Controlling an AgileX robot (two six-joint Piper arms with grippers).
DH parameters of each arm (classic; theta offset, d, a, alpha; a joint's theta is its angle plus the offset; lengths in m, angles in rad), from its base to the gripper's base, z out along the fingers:
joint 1: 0 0.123 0 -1.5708
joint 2: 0.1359 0 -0.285 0
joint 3: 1.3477 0 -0.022 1.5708
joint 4: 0 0.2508 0 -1.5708
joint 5: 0 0 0.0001 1.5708
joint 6: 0 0.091 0 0
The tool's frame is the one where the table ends.
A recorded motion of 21 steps. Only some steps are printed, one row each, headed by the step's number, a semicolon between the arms.
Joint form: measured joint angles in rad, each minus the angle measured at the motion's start. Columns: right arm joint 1, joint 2, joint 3, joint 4, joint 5, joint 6; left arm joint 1, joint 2, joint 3, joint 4, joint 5, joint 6.
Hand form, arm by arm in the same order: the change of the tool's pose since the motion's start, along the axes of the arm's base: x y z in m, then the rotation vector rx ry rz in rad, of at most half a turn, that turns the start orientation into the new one. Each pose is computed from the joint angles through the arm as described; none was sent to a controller.
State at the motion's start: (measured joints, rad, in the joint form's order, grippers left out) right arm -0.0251 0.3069 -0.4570 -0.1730 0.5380 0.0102; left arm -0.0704 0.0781 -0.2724 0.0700 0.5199 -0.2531
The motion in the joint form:
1: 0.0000 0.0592 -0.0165 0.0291 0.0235 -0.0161; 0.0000 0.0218 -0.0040 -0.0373 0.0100 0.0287
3: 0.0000 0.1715 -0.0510 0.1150 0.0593 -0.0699; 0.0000 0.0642 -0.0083 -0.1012 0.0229 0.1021
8: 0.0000 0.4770 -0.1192 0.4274 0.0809 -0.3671; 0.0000 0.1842 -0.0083 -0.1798 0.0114 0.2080
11: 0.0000 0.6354 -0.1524 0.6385 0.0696 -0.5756; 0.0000 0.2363 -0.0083 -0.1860 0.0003 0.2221
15: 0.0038 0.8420 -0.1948 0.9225 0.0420 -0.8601; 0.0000 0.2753 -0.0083 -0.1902 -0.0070 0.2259
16: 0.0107 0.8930 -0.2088 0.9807 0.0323 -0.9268; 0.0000 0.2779 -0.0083 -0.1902 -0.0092 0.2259
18: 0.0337 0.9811 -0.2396 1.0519 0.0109 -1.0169; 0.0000 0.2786 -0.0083 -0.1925 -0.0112 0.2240
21: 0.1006 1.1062 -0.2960 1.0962 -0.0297 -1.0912; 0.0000 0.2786 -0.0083 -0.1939 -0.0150 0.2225
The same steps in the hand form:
1: 0.0090 0.0009 -0.0011 0.0157 0.0669 0.0078; 0.0022 -0.0018 -0.0007 -0.0062 0.0290 -0.0167
3: 0.0266 0.0044 -0.0028 0.0544 0.1824 0.0399; 0.0069 -0.0051 -0.0025 0.0057 0.0796 -0.0529
8: 0.0790 0.0194 -0.0174 0.1177 0.4248 0.2113; 0.0219 -0.0098 -0.0084 0.0334 0.1831 -0.1026
11: 0.1079 0.0287 -0.0279 0.1647 0.4953 0.3184; 0.0285 -0.0104 -0.0112 0.0411 0.2232 -0.1077
15: 0.1467 0.0392 -0.0463 0.2301 0.5399 0.4311; 0.0334 -0.0109 -0.0135 0.0408 0.2547 -0.1093
16: 0.1565 0.0421 -0.0512 0.2346 0.5453 0.4560; 0.0338 -0.0109 -0.0136 0.0408 0.2552 -0.1090
18: 0.1739 0.0484 -0.0601 0.2284 0.5573 0.4943; 0.0340 -0.0110 -0.0134 0.0367 0.2541 -0.1084
21: 0.1977 0.0653 -0.0742 0.1919 0.5848 0.5544; 0.0341 -0.0110 -0.0131 0.0338 0.2504 -0.1076

